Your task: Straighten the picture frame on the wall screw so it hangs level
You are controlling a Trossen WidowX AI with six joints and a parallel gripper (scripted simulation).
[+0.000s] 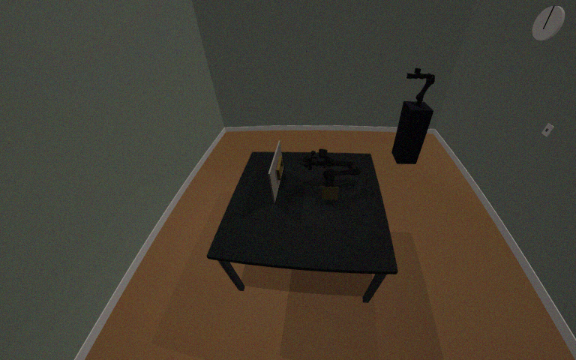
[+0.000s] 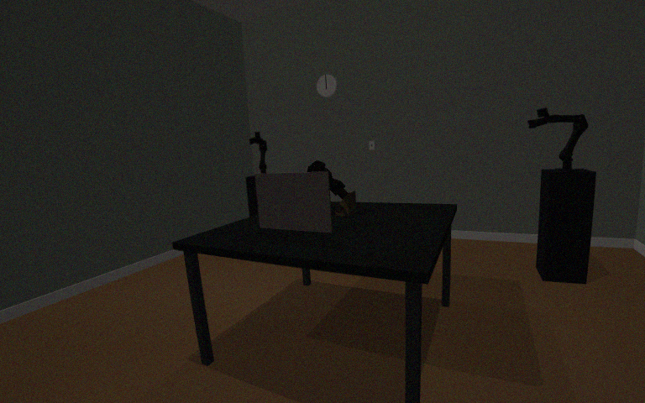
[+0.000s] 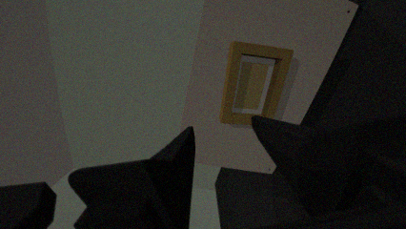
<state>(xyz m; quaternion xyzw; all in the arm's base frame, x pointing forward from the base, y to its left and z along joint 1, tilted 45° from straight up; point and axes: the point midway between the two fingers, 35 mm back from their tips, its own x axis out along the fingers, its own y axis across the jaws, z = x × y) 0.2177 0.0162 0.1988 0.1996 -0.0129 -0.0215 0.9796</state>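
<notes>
My gripper tip is 18 cm short of the picture frame, 3 cm to the left of it and 9 cm above it. The rest, counted from my gripper tip: wall panel: 19 cm ahead, 2 cm to the right, 11 cm below.
</notes>
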